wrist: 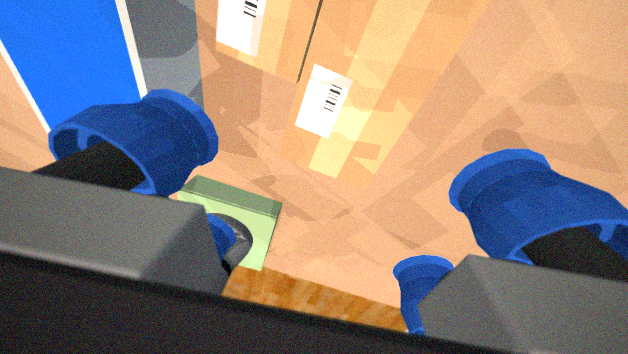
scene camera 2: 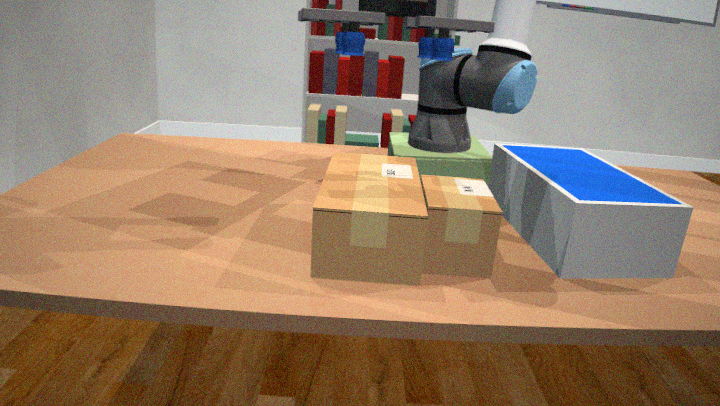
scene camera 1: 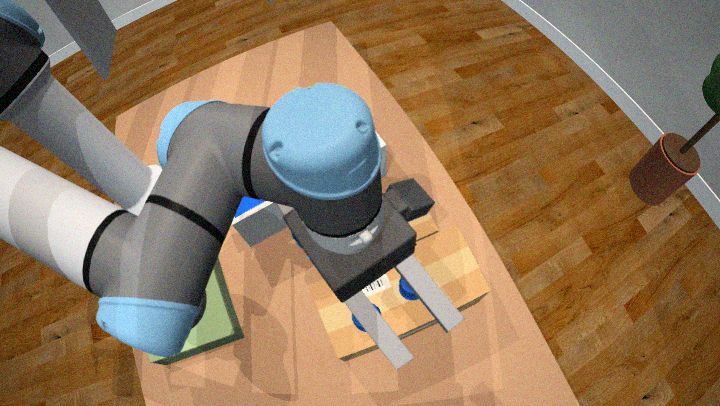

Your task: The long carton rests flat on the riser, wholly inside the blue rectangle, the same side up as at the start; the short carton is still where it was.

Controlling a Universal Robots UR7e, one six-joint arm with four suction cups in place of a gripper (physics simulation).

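Places are measured from the arm's base along level axes (x ahead, y right, z down), in centimetres.
Pixels of known places: hand, tool point: [wrist: 321,214] [scene camera 2: 392,56]; arm's base, link origin: [scene camera 2: 439,144].
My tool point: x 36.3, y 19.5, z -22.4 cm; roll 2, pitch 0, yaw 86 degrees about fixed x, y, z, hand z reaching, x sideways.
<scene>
Ahead of a thing's pixels: the offset from my tool point to its top centre. Level surfaces: height alone.
The long carton @[dx +5.9, dy +2.6, dz +18.5 cm] [scene camera 1: 466,262] [scene camera 2: 373,186] [wrist: 380,90] lies flat on the table, label side up. The short carton @[dx +11.3, dy -9.8, dz +18.5 cm] [scene camera 1: 426,228] [scene camera 2: 443,196] [wrist: 277,40] stands close beside it, label up, between it and the riser. The grey riser @[dx +2.2, dy -35.0, dz +16.9 cm] [scene camera 1: 262,227] [scene camera 2: 625,242] [wrist: 167,30] carries the blue rectangle @[dx +2.2, dy -35.0, dz +16.9 cm] [scene camera 1: 249,205] [scene camera 2: 589,174] [wrist: 65,55] with a white border; the arm covers much of both in scene camera 1. My suction gripper [scene camera 1: 387,303] [scene camera 2: 393,45] [wrist: 335,200] hangs well above the cartons, its blue cups pointing down. It is open, holding nothing, with a gap under the cups.
The arm's base stands on a green block [scene camera 1: 214,302] [scene camera 2: 438,166] [wrist: 265,220] at the far side of the table @[dz +28.9 cm] [scene camera 1: 322,50] [scene camera 2: 176,262]. A bookshelf [scene camera 2: 305,116] stands behind the table. A plant pot [scene camera 1: 660,174] stands on the floor at the right.
</scene>
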